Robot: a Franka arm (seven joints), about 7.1 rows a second.
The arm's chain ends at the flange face. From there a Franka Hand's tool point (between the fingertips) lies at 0.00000 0.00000 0.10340 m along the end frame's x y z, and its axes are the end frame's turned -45 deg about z.
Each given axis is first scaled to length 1.
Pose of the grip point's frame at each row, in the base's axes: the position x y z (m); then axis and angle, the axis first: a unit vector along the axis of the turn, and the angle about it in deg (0 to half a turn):
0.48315 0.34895 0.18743 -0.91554 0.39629 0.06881 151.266
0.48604 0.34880 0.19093 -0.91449 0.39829 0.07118 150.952
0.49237 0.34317 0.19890 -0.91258 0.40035 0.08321 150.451
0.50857 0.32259 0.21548 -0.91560 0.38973 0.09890 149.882
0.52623 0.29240 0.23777 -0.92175 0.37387 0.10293 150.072
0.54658 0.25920 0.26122 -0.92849 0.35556 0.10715 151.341
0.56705 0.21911 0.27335 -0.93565 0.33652 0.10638 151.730
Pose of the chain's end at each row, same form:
0.47568 0.29815 0.27718 -0.68689 0.70895 0.15989 156.489
0.47866 0.29739 0.28034 -0.68493 0.71012 0.16311 156.303
0.48664 0.29019 0.28751 -0.68154 0.71039 0.17565 156.363
0.50581 0.26765 0.30303 -0.68721 0.70071 0.19167 156.518
0.52526 0.23742 0.32534 -0.69867 0.68846 0.19464 156.867
0.54826 0.20576 0.34972 -0.71212 0.67469 0.19412 158.219
0.56993 0.16633 0.36222 -0.72606 0.66025 0.19212 158.545

